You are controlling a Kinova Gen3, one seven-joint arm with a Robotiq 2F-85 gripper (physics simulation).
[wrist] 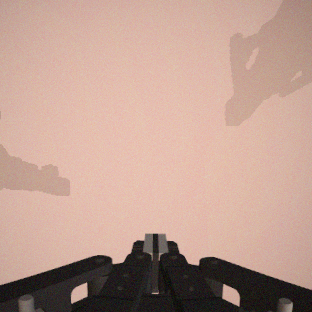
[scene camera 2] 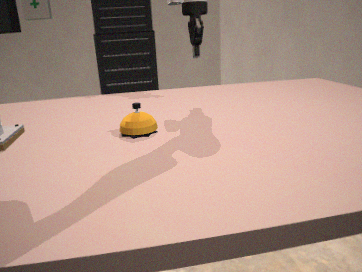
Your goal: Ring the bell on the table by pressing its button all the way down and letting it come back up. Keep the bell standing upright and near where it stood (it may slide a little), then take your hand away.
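Frame: origin at the arm's base, x back, y right, z up, level; metres.
Seen in the pictures: gripper, fingertip midpoint: (wrist: 154,247) (scene camera 2: 196,58).
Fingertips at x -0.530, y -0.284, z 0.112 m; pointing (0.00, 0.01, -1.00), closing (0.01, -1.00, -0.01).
Observation:
A point is followed by its place in that frame.
A yellow dome bell (scene camera 2: 138,124) @(x -0.349, y 0.041, z 0.009 m) stands upright on the pink table (scene camera 2: 260,165) @(x -0.543, y 0.229, z -0.020 m), left of the middle in the scene view. Its black button (scene camera 2: 136,105) @(x -0.347, y 0.014, z 0.044 m) is up on a short stem above the dome. My gripper (scene camera 2: 196,54) @(x -0.530, y -0.284, z 0.112 m) (wrist: 154,247) @(x -0.530, y -0.284, z 0.112 m) is shut and empty, with its fingertips together and pointing down. It hangs well above the table, to the right of the bell in the scene view, and is apart from it. The bell does not show in the wrist view.
A light flat piece with a brown edge (scene camera 2: 11,137) @(x -0.068, y 0.005, z -0.007 m) lies at the left edge of the scene view. A dark cabinet (scene camera 2: 127,60) stands behind the table. Shadows of the arm fall on the table right of and in front of the bell.

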